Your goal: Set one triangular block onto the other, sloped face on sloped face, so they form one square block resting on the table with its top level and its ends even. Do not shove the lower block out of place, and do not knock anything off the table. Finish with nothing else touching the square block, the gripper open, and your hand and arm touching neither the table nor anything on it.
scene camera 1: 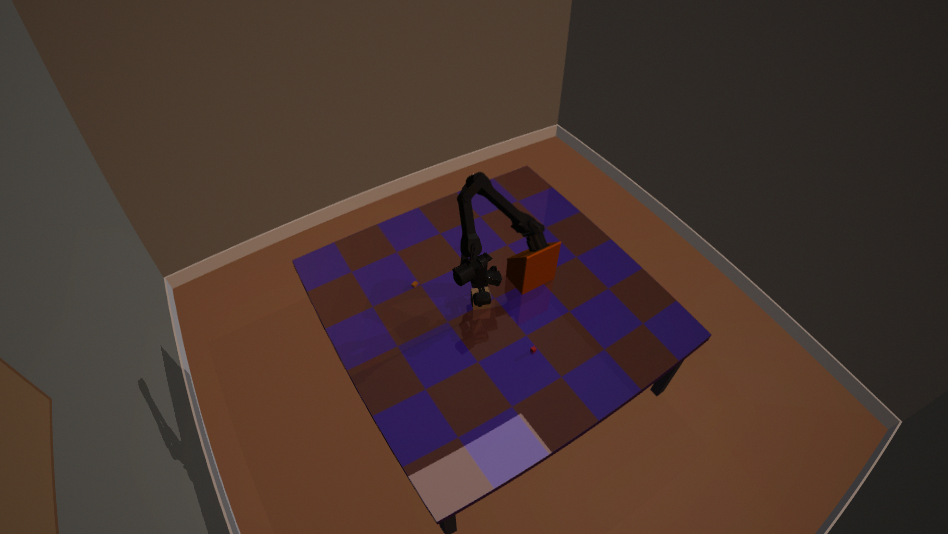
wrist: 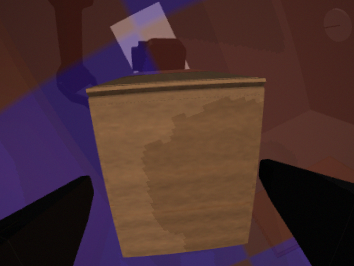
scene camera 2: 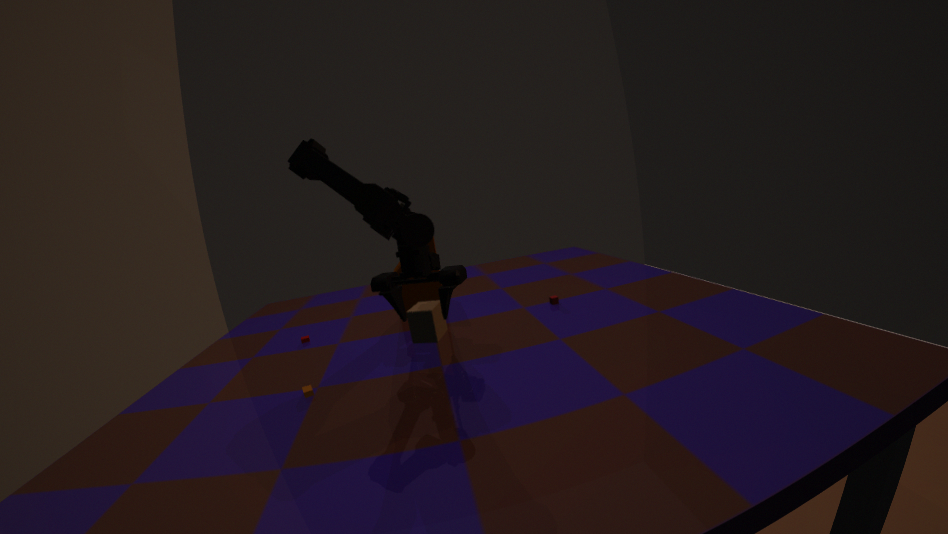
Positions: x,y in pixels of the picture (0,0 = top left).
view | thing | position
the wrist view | my gripper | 178,176
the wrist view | tan triangular block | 180,168
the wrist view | tan triangular block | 207,79
